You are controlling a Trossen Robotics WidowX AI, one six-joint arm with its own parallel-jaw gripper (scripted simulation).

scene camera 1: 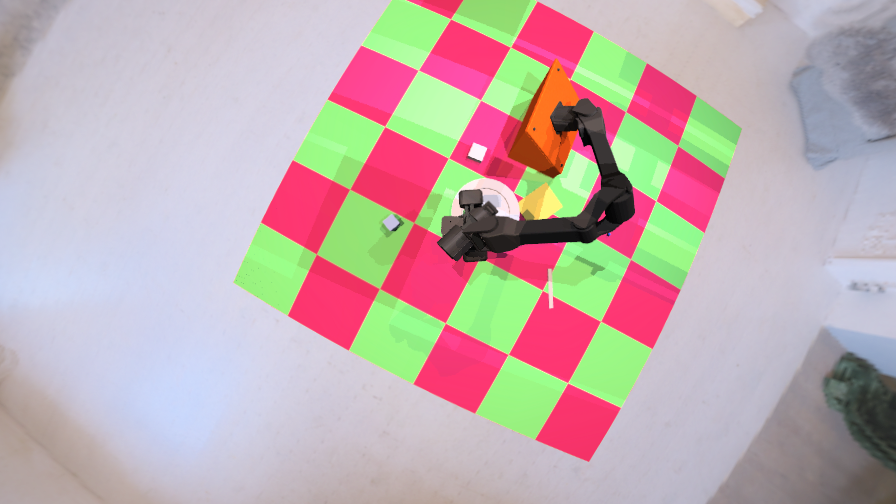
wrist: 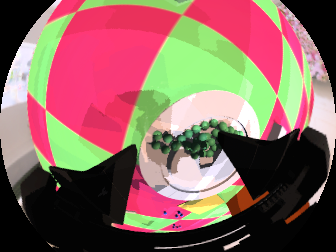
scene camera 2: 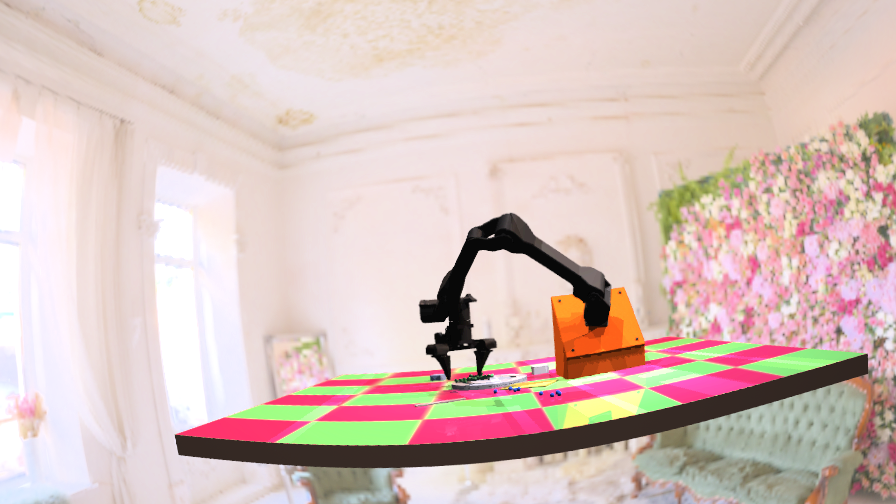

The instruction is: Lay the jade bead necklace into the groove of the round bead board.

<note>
The pictures show: the gripper and a yellow sheet.
The gripper is seen too in scene camera 1 and in the wrist view.
</note>
